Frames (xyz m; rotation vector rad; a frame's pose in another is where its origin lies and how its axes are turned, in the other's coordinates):
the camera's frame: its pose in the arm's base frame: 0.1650 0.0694 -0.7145 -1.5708 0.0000 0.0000
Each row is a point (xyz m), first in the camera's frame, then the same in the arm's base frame.
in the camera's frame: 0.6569 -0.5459 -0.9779
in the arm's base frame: 0.8219 -0.9085 -0.1686
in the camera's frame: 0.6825 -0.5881 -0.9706
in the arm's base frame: 0.8475 -0.9012 -0.1264
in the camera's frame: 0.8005 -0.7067 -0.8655
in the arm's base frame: 0.9655 -0.7961 -0.0078
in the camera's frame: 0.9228 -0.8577 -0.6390
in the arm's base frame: 1.0878 -0.5696 0.1432
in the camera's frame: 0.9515 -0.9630 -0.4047
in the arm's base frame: 1.1165 -0.3353 0.2485
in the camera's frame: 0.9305 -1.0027 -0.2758
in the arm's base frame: 1.0955 -0.2064 0.2882
